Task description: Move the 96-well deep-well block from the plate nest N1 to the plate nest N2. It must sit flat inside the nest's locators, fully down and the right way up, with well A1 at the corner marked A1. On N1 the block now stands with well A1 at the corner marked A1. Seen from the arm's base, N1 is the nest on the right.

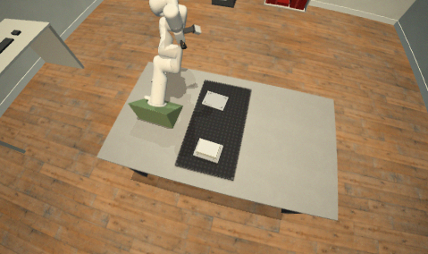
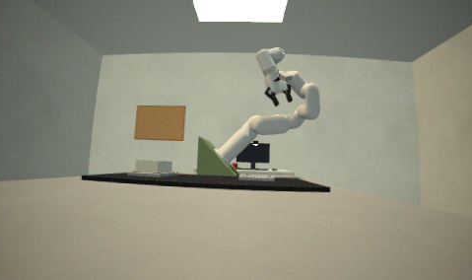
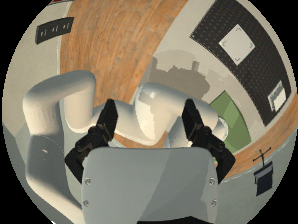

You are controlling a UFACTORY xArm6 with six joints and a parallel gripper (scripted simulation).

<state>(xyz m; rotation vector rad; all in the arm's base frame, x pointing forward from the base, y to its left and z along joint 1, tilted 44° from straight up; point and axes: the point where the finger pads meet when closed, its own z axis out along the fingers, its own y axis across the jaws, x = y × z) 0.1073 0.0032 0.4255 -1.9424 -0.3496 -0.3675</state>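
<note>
My gripper is now 250 mm short of the deep-well block, 530 mm to the left of it and 340 mm above it.
</note>
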